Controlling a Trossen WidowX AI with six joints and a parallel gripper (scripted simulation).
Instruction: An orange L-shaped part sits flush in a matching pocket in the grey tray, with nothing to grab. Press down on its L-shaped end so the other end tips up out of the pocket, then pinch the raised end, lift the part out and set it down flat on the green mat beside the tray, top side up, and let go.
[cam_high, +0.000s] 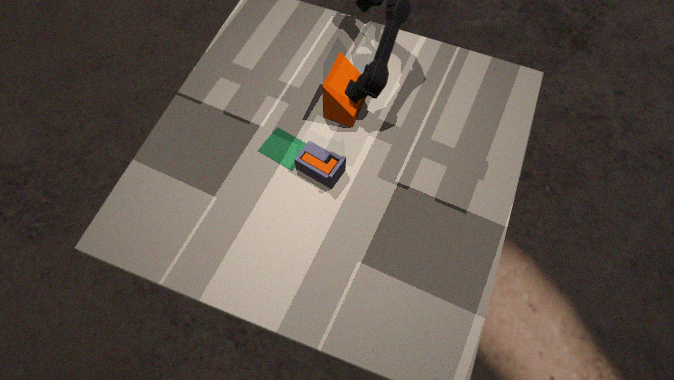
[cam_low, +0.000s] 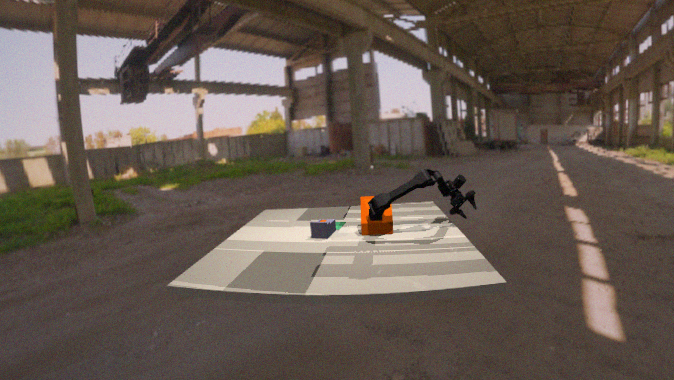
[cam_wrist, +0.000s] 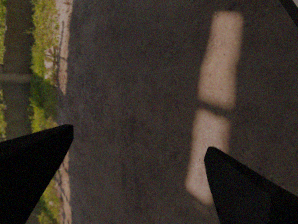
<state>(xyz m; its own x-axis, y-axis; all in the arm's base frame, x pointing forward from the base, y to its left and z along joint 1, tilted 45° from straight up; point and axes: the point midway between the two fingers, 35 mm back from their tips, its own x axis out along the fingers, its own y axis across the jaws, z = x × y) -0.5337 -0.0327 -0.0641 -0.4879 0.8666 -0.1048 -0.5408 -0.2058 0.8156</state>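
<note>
The orange L-shaped part lies 840 mm ahead of my gripper tip, 50 mm to the left of it and 10 mm below it. Round my gripper tip: green mat 810 mm ahead, 110 mm to the right, 70 mm below.
</note>
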